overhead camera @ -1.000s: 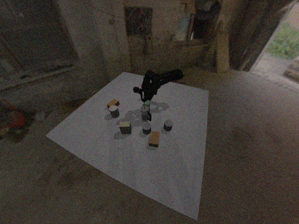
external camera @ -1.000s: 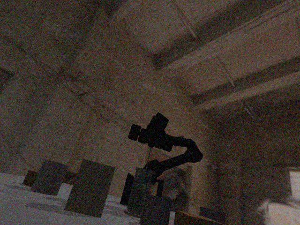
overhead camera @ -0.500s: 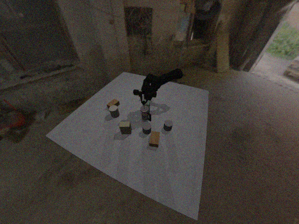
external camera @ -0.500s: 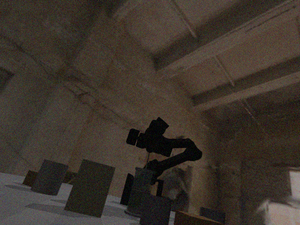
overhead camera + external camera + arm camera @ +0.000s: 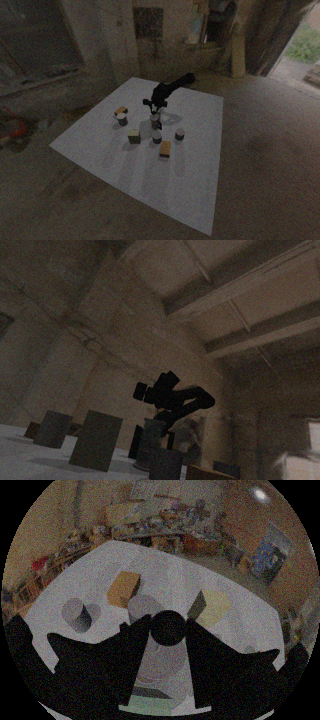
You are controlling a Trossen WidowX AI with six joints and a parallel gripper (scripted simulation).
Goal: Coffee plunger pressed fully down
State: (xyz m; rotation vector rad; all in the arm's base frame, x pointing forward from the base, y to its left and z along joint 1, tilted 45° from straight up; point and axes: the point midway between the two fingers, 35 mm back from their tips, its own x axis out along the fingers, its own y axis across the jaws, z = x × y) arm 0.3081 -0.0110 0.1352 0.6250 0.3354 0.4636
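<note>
Now: the coffee press 100 mm below my gripper tip, 10 mm to the left of it and 10 mm behind it. Round my gripper tip: pale-topped block 170 mm ahead, 140 mm below, 90 mm to the right.
</note>
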